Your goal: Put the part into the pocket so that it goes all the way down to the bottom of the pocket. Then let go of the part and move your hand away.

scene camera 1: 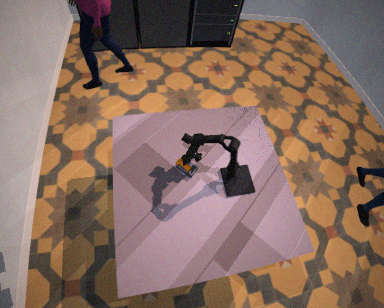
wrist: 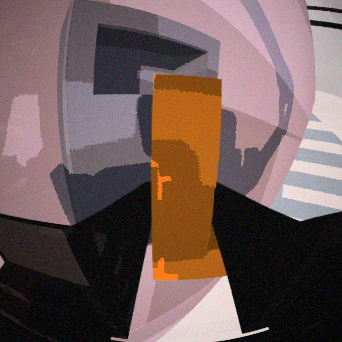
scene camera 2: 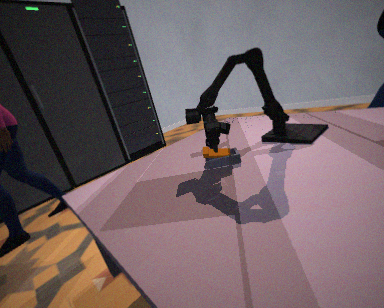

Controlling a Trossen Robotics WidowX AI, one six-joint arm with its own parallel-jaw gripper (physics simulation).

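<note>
The orange part [scene camera 1: 181, 163] [scene camera 2: 223, 152] [wrist: 186, 117] is a long block. My gripper [scene camera 1: 185, 160] [scene camera 2: 215, 148] [wrist: 180, 188] is shut on it, with one black finger on each side. The blue-grey block with the pocket [scene camera 1: 189, 172] [scene camera 2: 223, 161] [wrist: 102, 120] lies on the table under and beside the part. In the wrist view the part covers the block's right portion, and its far end overlaps the lower right of the dark pocket opening [wrist: 117, 67]. In scene camera 2 the part shows above the block's top and sticks out past its left end. The part's underside is hidden.
The arm's black base plate [scene camera 1: 239, 181] [scene camera 2: 300, 133] stands on the pink table [scene camera 1: 150, 260] [scene camera 2: 190, 265], to the right of the block. The arm's shadow falls across the block and the table. Dark cabinets [scene camera 1: 165, 22] [scene camera 2: 45, 95] and people's legs show beyond the table.
</note>
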